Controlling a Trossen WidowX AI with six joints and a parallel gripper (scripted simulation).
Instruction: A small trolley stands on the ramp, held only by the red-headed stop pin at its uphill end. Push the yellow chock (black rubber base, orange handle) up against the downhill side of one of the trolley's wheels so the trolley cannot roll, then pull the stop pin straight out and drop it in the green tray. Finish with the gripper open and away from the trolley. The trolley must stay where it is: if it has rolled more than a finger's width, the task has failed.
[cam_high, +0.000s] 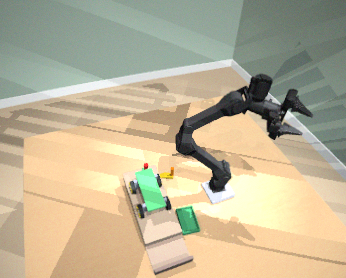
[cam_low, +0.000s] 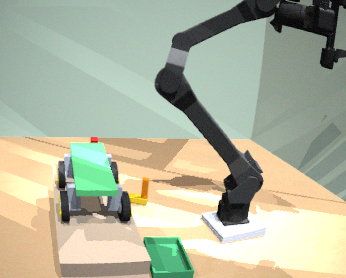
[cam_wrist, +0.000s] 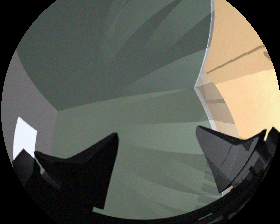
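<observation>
The chock lies 46 cm below my gripper tip, 41 cm ahead of it and 24 cm to the right of it. From my gripper tip the other things lie so: trolley: 51 cm ahead, 37 cm below, 8 cm to the right; then red-headed stop pin: 51 cm ahead, 35 cm below, 20 cm to the right.
</observation>
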